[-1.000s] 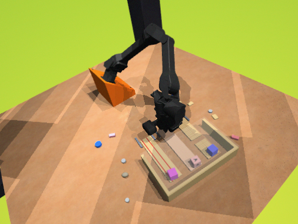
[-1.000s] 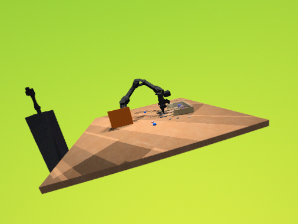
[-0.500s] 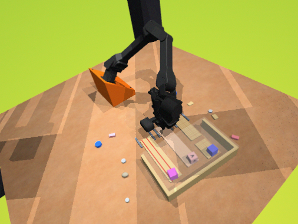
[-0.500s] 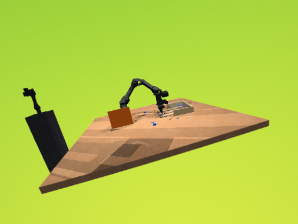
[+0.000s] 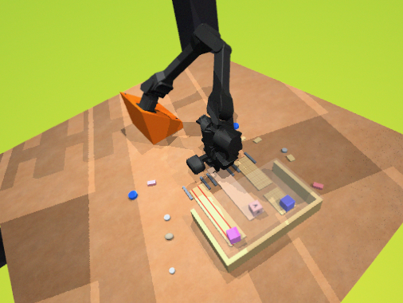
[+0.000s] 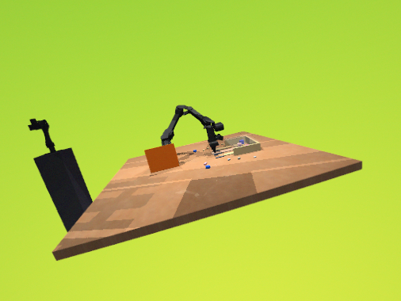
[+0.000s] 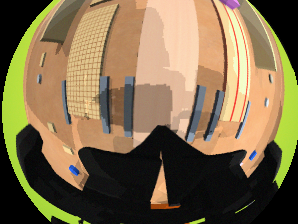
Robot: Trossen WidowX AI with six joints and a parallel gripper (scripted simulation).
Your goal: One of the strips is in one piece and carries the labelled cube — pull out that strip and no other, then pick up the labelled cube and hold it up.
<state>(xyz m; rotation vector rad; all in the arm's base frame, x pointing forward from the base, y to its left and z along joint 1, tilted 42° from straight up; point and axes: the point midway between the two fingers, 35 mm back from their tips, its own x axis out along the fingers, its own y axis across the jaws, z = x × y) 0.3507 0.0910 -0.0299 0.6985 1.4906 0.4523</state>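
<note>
Right now the pale strip is 9 cm ahead of my gripper tip and 1 cm to the right of it. The rest, counted from my gripper tip: labelled cube (20 cm ahead, 3 cm to the right, 1 cm above).
</note>
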